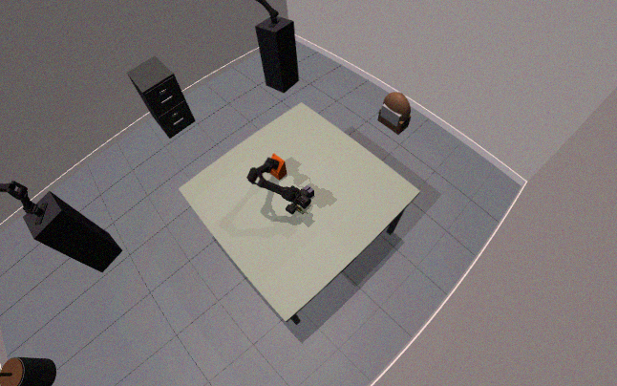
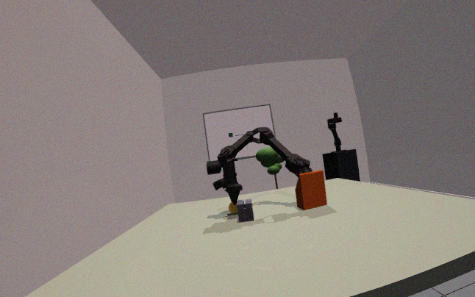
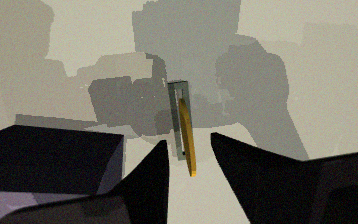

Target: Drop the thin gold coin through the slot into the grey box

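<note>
My gripper tip is 20 mm above the gold coin.
</note>
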